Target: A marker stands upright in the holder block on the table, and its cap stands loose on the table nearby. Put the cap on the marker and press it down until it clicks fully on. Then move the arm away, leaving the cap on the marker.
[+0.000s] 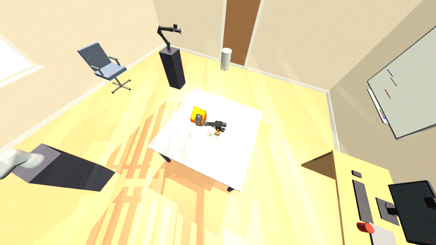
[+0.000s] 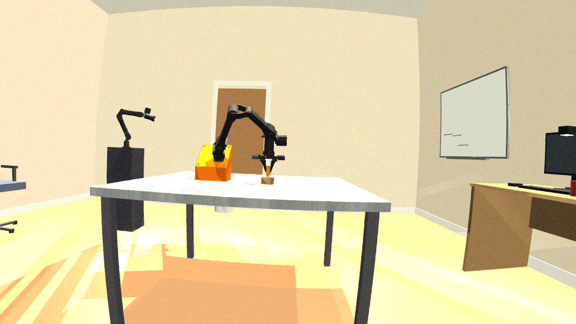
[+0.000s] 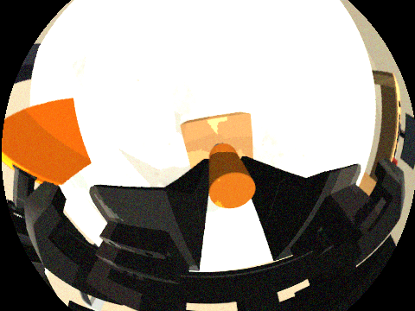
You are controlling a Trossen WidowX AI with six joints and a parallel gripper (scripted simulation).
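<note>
Right now my gripper tip is 1 cm below the orange cap. Also, from my gripper tip: tan holder block: 5 cm below.
</note>
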